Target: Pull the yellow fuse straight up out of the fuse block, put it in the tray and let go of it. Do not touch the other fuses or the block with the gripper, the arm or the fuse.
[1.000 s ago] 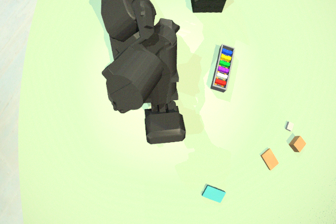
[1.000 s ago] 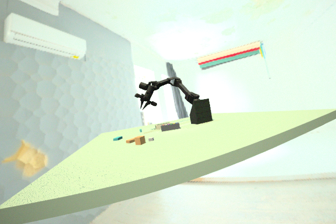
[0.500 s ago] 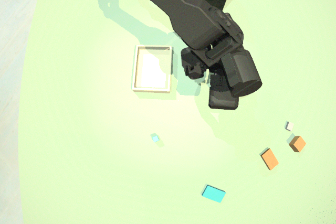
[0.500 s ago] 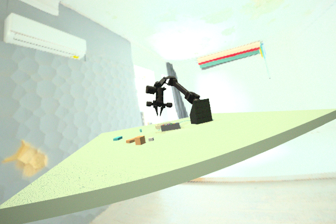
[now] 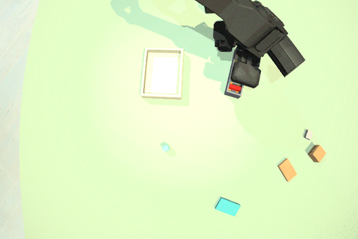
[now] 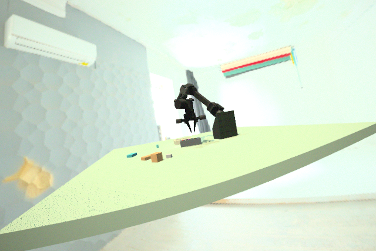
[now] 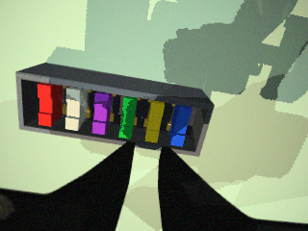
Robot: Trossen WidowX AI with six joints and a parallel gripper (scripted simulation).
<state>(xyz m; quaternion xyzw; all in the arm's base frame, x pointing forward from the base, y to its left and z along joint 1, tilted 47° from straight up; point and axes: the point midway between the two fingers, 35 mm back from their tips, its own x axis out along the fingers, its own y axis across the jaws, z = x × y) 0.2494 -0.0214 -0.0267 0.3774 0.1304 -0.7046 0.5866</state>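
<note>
My gripper tip is now 50 mm above the yellow fuse. Also, from my gripper tip: cream tray: 210 mm to the right, 70 mm below; cyan cube: 200 mm ahead, 220 mm to the right, 60 mm below; cyan slab: 380 mm ahead, 80 mm to the right, 70 mm below.
</note>
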